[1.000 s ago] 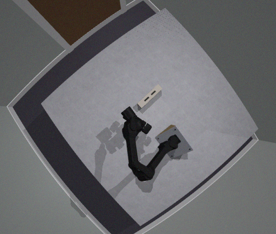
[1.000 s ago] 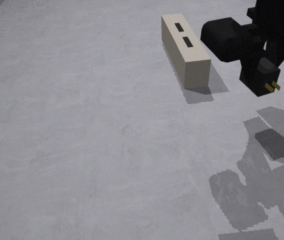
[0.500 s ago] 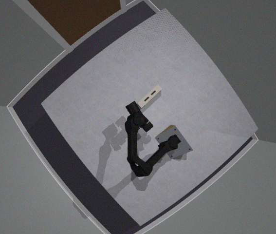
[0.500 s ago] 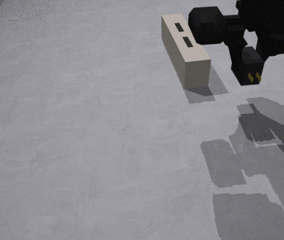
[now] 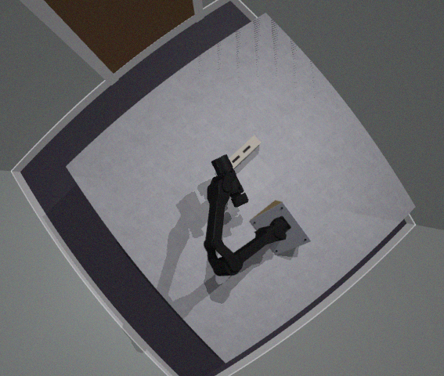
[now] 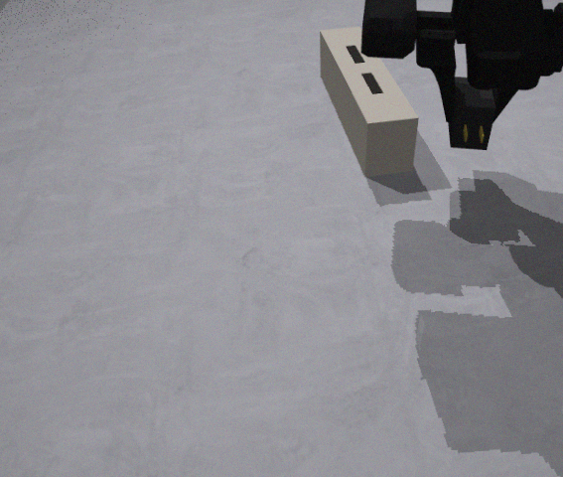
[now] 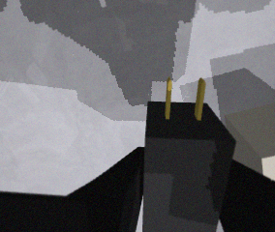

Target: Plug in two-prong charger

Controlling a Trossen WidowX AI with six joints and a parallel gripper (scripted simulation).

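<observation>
Right now the two-prong charger is 2 cm to the left of my gripper tip and 1 cm above it.
</observation>
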